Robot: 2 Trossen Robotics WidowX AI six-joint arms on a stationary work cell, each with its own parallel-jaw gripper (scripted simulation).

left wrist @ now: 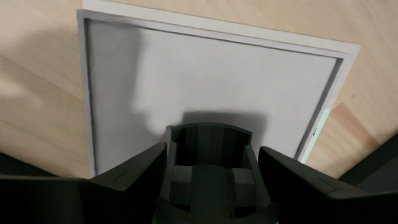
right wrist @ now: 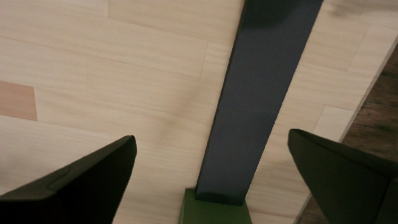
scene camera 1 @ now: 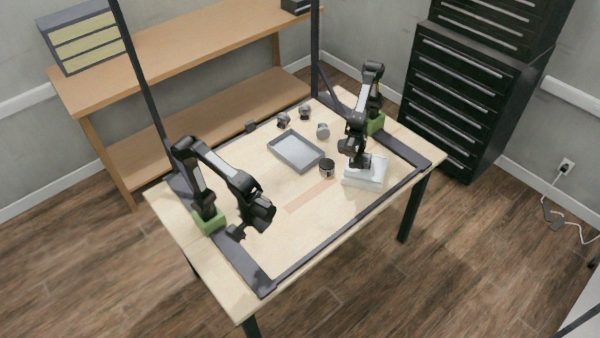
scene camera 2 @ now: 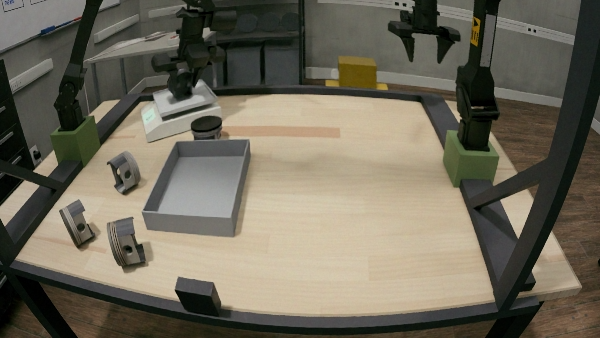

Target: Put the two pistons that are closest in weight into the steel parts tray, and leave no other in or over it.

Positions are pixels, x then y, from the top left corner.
Labels:
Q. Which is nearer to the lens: the steel parts tray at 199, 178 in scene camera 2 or the white scale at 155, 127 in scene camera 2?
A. The steel parts tray.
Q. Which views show the steel parts tray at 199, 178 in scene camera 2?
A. Scene camera 1 and scene camera 2 only.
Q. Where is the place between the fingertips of my right gripper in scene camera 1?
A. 252, 231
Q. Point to a white scale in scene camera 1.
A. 345, 180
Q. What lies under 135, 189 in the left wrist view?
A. My left gripper.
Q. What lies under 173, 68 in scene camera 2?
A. My left gripper.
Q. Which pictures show my right gripper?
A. The right wrist view, scene camera 1 and scene camera 2 only.

